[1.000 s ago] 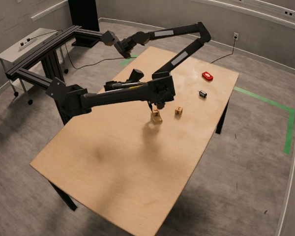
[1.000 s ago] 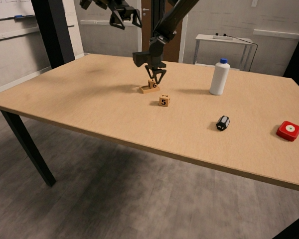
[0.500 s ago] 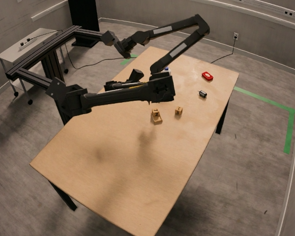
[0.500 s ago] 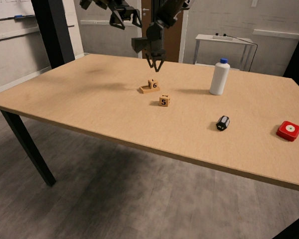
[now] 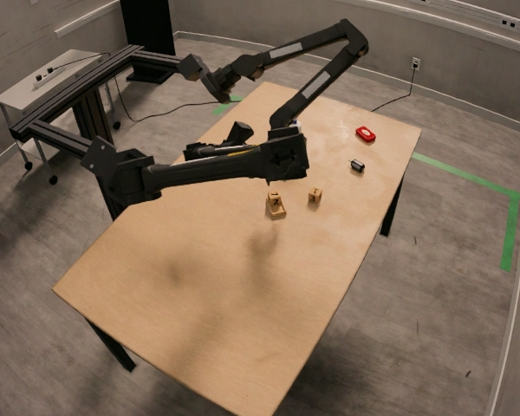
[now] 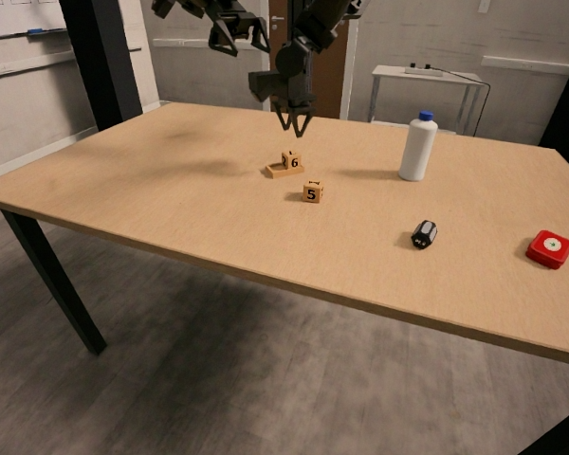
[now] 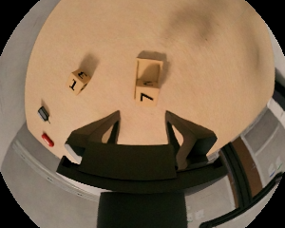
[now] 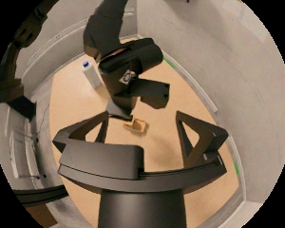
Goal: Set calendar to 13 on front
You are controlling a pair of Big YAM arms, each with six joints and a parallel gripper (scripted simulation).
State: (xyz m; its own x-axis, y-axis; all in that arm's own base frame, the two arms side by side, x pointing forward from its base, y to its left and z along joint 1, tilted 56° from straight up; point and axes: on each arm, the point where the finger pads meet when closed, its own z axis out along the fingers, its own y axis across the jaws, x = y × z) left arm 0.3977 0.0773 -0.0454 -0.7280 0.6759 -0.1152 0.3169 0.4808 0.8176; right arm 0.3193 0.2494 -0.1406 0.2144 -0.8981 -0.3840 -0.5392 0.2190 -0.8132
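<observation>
The wooden digit cube is 12 cm ahead of my left hand, 8 cm to the left of it and 9 cm below it. Also, from my left hand: white bottle (5 cm behind, 32 cm to the left, 3 cm below); wooden cube (1 cm behind, 8 cm below); wooden tray (2 cm to the right, 10 cm below).
</observation>
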